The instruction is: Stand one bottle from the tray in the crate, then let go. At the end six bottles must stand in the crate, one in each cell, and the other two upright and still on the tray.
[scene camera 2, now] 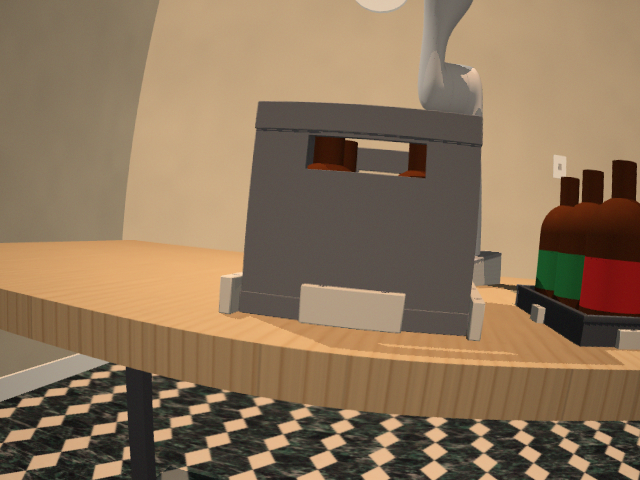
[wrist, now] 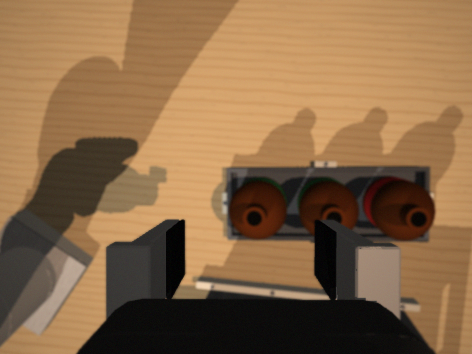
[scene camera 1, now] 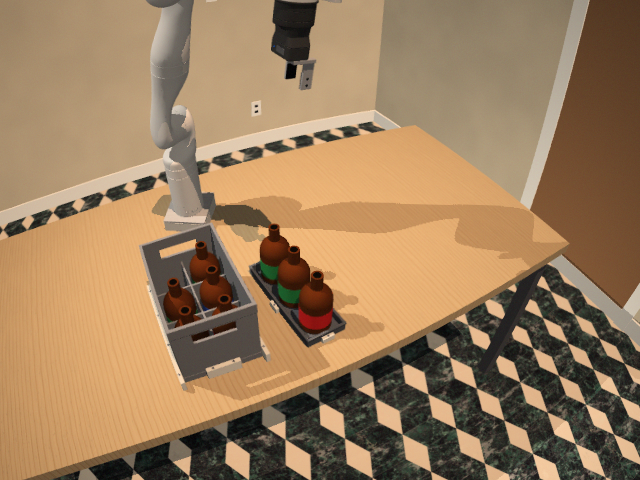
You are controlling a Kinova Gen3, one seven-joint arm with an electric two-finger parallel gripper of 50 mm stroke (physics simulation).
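Seen in the pictures: gripper, fingertip midpoint: [wrist: 249,247] [scene camera 1: 297,83]; arm's base, origin of the base link: [wrist: 24,277] [scene camera 1: 188,206].
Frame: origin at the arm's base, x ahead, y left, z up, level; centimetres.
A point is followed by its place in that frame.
Observation:
The grey crate [scene camera 1: 227,348] {x 53.8, y -8.5, z 2.2 cm} [scene camera 2: 356,222] {x 53.8, y -10.7, z 3.3 cm} stands upright on the table. Brown bottles, among them one at the far right [scene camera 1: 204,266] {x 34.1, y -5.4, z 7.2 cm} and one in the left row [scene camera 1: 178,302] {x 42.2, y -14.4, z 7.5 cm}, stand in its cells; the far left cell shows no bottle. Right of it, the dark tray [scene camera 1: 289,321] {x 48.7, y 8.4, z -3.6 cm} [scene camera 2: 555,320] {x 48.2, y 8.3, z -3.9 cm} holds three upright bottles: a far green-labelled one [scene camera 1: 269,268] {x 35.9, y 9.8, z 1.5 cm} [wrist: 257,200] {x 33.5, y 14.2, z 7.6 cm}, a middle green-labelled one [scene camera 1: 289,291] {x 44.9, y 10.5, z 1.8 cm} [wrist: 327,200] {x 41.7, y 14.7, z 7.5 cm} and a near red-labelled one [scene camera 1: 315,315] {x 54.4, y 11.7, z 2.8 cm} [scene camera 2: 612,284] {x 54.6, y 11.8, z 0.2 cm} [wrist: 400,210] {x 50.0, y 14.1, z 8.1 cm}. My gripper [scene camera 1: 298,80] {x 35.3, y 16.9, z 46.2 cm} [wrist: 249,247] {x 35.3, y 16.9, z 46.2 cm} is open and empty, high above the table. It does not show in scene camera 2.
The arm's base [scene camera 1: 188,219] {x 5.3, y -1.7, z -0.7 cm} [scene camera 2: 488,268] {x 2.5, y 6.1, z -2.0 cm} stands behind the crate. Pale stop blocks [scene camera 1: 223,367] {x 54.9, y -10.6, z -2.2 cm} [scene camera 2: 351,307] {x 55.0, y -10.3, z -3.1 cm} line the crate's foot, and smaller ones [scene camera 1: 328,337] [wrist: 324,164] line the tray. The table's front edge [scene camera 1: 320,383] {x 64.7, y 7.4, z -7.6 cm} runs close in front of both.

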